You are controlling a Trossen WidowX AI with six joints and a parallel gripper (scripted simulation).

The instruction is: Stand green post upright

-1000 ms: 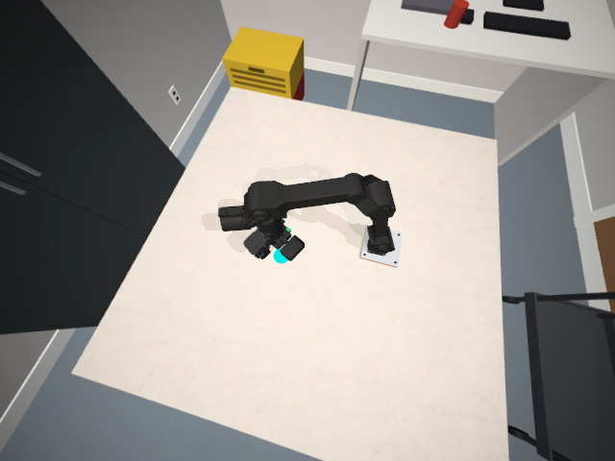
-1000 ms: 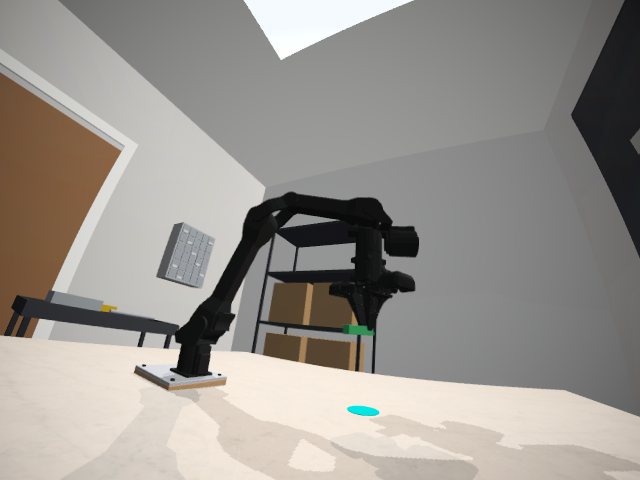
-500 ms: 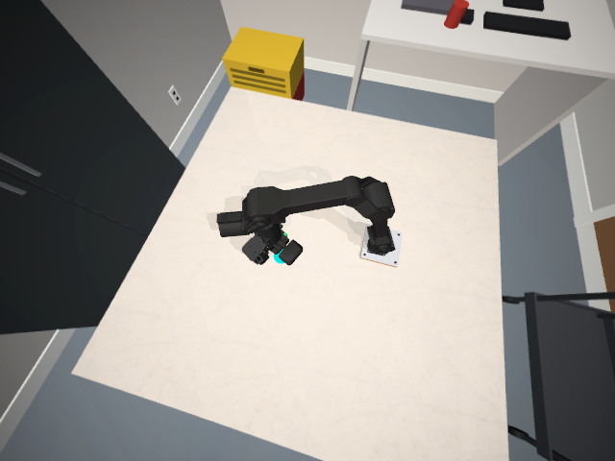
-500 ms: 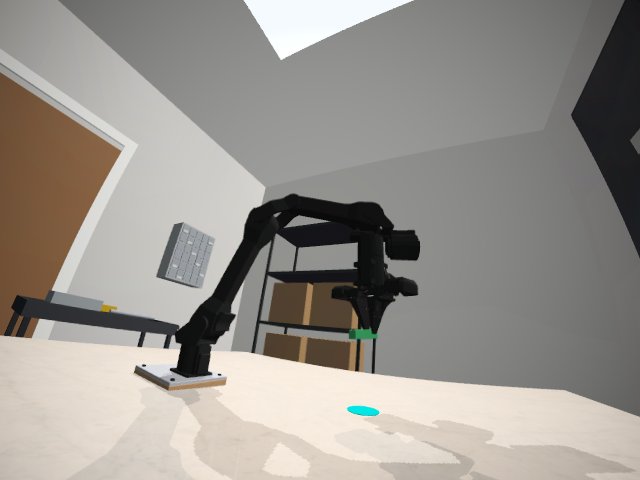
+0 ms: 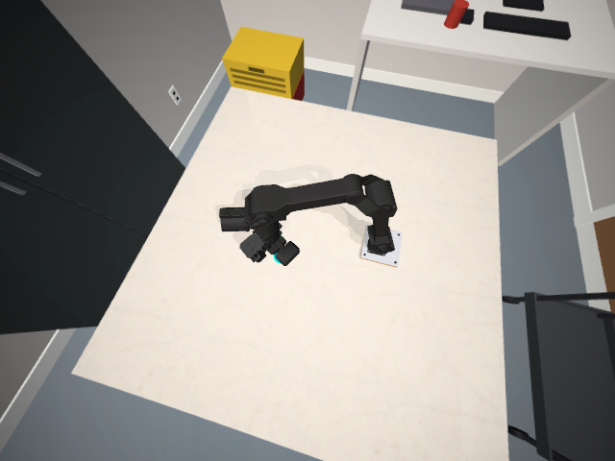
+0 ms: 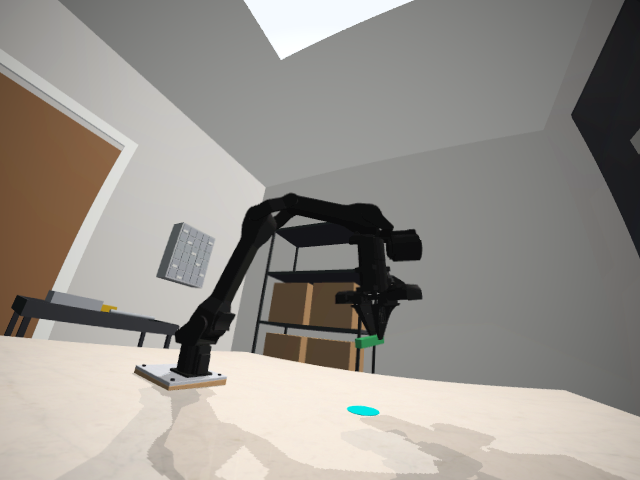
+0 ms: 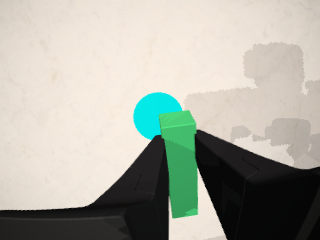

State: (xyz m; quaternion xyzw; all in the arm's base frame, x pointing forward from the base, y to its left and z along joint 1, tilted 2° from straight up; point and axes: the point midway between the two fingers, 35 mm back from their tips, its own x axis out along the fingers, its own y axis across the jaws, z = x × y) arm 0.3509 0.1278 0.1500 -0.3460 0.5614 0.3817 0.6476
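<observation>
Right now my gripper tip is 13 cm above the cyan circle, 2 cm past it and 1 cm to the left of it. Also, from my gripper tip: green post: 2 cm to the right, 1 cm behind.
</observation>
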